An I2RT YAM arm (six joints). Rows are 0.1 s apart.
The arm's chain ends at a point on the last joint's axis. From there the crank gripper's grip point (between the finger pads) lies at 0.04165 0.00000 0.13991 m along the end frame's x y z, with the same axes.
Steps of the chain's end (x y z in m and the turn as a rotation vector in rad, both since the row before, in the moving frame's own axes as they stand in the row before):
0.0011, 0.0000, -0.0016, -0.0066, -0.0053, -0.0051
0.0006, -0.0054, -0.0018, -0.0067, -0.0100, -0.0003
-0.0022, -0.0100, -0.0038, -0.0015, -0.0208, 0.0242
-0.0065, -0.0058, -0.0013, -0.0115, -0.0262, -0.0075
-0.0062, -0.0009, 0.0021, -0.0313, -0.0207, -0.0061
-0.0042, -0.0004, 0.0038, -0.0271, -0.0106, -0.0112
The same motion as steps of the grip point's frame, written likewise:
0.0004, 0.0007, -0.0014, -0.0066, -0.0053, -0.0051
-0.0008, -0.0045, -0.0014, -0.0067, -0.0100, -0.0003
-0.0051, -0.0088, -0.0030, -0.0015, -0.0208, 0.0242
-0.0102, -0.0045, -0.0003, -0.0115, -0.0262, -0.0075
-0.0091, 0.0032, 0.0029, -0.0313, -0.0207, -0.0061
-0.0057, 0.0029, 0.0042, -0.0271, -0.0106, -0.0112

